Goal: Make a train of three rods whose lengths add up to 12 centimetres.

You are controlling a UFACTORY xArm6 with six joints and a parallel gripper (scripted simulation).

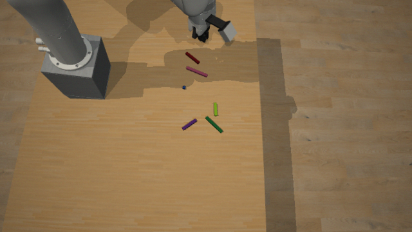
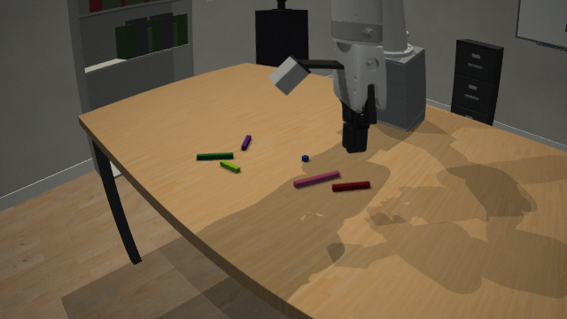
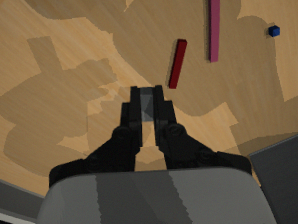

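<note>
Now: hand 7 cm past the blue rod, 16 cm to the left of it and 12 cm above it. Also, from my hand: grey rod (2 cm below); pink rod (2 cm behind, 9 cm to the right, 12 cm below); red rod (4 cm behind, 2 cm to the right, 12 cm below).
</note>
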